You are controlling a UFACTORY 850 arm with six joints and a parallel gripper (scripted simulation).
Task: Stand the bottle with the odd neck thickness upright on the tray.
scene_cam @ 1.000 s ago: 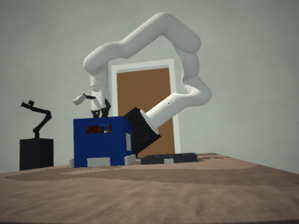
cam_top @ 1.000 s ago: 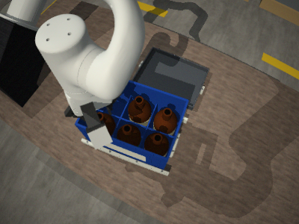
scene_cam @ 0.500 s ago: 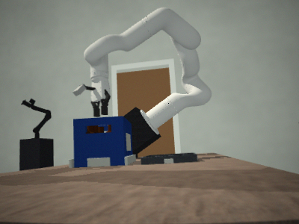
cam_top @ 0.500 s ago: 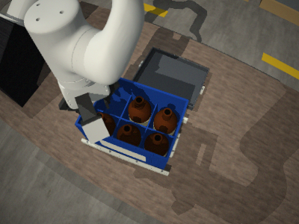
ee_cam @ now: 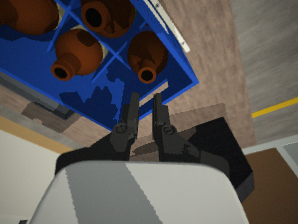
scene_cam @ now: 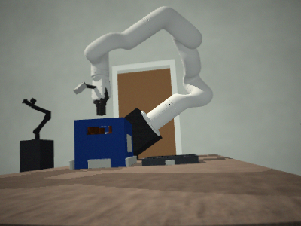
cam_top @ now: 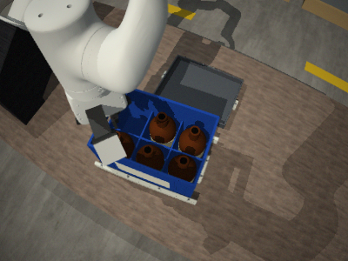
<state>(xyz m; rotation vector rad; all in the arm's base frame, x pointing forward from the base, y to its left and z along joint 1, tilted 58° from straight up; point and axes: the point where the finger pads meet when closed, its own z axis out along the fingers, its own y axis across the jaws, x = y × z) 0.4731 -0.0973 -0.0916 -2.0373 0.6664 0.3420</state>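
My gripper is now 16 cm above the blue crate, 8 cm short of it and 5 cm to the right of it. The rest, counted from my hand: dark grey tray (32 cm to the left, 23 cm below, 8 cm ahead).
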